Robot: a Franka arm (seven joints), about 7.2 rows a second.
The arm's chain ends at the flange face. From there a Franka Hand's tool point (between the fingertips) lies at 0.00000 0.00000 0.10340 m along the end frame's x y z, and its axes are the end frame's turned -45 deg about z.
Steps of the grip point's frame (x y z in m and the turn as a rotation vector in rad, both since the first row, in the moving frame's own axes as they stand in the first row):
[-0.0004 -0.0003 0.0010 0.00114 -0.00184 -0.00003]
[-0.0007 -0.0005 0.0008 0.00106 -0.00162 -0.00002]
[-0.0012 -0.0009 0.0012 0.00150 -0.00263 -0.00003]
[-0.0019 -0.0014 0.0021 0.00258 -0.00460 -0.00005]
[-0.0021 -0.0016 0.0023 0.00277 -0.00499 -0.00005]
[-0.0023 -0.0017 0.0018 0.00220 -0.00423 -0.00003]
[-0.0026 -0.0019 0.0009 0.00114 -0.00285 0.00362]
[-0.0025 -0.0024 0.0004 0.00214 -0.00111 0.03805]
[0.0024 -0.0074 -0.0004 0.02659 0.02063 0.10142]
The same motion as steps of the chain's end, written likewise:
[-0.0003 0.0000 0.0010 -0.00049 -0.00211 -0.00003]
[-0.0007 0.0001 0.0008 -0.00040 -0.00190 -0.00002]
[-0.0012 0.0001 0.0012 -0.00080 -0.00292 -0.00003]
[-0.0018 0.0002 0.0021 -0.00143 -0.00508 -0.00005]
[-0.0020 0.0002 0.0023 -0.00157 -0.00549 -0.00005]
[-0.0024 0.0003 0.0018 -0.00144 -0.00455 -0.00003]
[-0.0029 0.0004 0.0009 -0.00121 -0.00282 0.00362]
[-0.0032 0.0002 0.0004 0.00073 -0.00230 0.03805]
[-0.0033 -0.0035 -0.0003 0.03339 -0.00421 0.10142]

